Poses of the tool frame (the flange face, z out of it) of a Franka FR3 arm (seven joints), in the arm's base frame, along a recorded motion.
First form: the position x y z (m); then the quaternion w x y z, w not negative.
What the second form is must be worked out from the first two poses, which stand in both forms.
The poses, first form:
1: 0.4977 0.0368 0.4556 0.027 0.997 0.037 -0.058
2: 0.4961 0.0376 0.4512 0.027 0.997 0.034 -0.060
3: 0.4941 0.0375 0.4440 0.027 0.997 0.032 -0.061
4: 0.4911 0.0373 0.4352 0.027 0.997 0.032 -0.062
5: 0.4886 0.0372 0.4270 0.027 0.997 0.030 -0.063
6: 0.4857 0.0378 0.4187 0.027 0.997 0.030 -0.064
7: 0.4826 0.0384 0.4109 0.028 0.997 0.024 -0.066
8: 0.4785 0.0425 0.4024 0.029 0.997 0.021 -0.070
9: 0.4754 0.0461 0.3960 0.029 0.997 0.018 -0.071
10: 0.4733 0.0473 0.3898 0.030 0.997 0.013 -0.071
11: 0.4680 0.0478 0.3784 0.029 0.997 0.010 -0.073
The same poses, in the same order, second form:
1: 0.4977 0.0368 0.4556 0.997 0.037 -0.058 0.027
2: 0.4961 0.0376 0.4512 0.997 0.034 -0.060 0.027
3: 0.4941 0.0375 0.4440 0.997 0.032 -0.061 0.027
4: 0.4911 0.0373 0.4352 0.997 0.032 -0.062 0.027
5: 0.4886 0.0372 0.4270 0.997 0.030 -0.063 0.027
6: 0.4857 0.0378 0.4187 0.997 0.030 -0.064 0.027
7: 0.4826 0.0384 0.4109 0.997 0.024 -0.066 0.028
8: 0.4785 0.0425 0.4024 0.997 0.021 -0.070 0.029
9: 0.4754 0.0461 0.3960 0.997 0.018 -0.071 0.029
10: 0.4733 0.0473 0.3898 0.997 0.013 -0.071 0.030
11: 0.4680 0.0478 0.3784 0.997 0.010 -0.073 0.029
